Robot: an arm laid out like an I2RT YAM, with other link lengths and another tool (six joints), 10 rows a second.
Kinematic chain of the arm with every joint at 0, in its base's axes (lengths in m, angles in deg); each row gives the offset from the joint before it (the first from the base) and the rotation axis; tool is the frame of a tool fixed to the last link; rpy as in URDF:
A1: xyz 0 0 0.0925 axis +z
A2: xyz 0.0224 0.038 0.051 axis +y
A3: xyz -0.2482 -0.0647 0 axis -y
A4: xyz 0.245 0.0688 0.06 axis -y
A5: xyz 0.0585 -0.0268 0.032 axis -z
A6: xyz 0.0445 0 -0.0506 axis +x
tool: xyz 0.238 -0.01 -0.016 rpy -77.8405 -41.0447 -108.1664
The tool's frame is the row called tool.
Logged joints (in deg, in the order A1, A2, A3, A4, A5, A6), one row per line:
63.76 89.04 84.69 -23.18 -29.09 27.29
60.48 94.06 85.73 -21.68 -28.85 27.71
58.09 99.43 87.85 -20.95 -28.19 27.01
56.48 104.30 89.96 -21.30 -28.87 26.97
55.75 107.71 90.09 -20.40 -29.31 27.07
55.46 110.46 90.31 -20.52 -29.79 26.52
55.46 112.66 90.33 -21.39 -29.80 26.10
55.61 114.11 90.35 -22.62 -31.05 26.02
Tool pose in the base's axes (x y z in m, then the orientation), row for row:
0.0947 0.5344 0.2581 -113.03 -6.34 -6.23
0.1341 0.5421 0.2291 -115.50 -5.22 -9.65
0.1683 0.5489 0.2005 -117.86 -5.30 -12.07
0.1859 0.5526 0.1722 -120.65 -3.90 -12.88
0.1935 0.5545 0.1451 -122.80 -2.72 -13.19
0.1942 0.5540 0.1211 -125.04 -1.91 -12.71
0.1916 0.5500 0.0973 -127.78 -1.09 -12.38
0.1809 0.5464 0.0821 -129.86 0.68 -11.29
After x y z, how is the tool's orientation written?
As angles about the fixed x, y, z axes (roll, pitch, yaw), in degrees.
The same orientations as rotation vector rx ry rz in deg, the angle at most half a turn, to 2 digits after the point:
-113.11 2.01 -10.32
-115.53 6.41 -11.39
-117.81 9.14 -12.92
-120.44 11.23 -11.82
-122.44 12.55 -10.61
-124.63 12.79 -9.29
-127.30 13.21 -7.97
-129.28 13.14 -5.21

